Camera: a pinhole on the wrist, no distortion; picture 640 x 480 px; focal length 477.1 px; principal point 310.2 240.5 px. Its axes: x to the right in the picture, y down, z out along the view. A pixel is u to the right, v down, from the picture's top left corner.
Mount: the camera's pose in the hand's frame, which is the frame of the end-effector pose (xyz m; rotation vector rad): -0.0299 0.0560 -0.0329 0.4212 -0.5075 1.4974
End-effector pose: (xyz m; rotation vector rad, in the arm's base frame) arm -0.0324 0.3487 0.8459 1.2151 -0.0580 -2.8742
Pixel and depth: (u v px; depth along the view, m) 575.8 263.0 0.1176
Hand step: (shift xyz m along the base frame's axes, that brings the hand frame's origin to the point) -0.0429 -0.0406 0.1021
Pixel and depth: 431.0 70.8 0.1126
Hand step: -0.0584 -0.0132 0.0523
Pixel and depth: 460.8 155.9 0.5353
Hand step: -0.3894 0.1191 0.3250
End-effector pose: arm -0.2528 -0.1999 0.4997 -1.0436 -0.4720 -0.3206
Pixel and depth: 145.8 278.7 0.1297
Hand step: -0.0768 0.0195 0.0353
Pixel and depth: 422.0 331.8 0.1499
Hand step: -0.0804 0.0997 0.0093
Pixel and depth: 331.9 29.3 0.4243
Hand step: -0.0413 0.2120 0.3384
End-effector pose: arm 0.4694 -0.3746 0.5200 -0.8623 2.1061 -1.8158
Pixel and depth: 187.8 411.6 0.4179
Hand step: 0.3671 -0.1021 0.1586
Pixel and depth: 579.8 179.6 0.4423
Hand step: 0.2465 -0.3915 -0.1105
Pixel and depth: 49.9 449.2 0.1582
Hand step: 0.1400 0.0173 0.0659
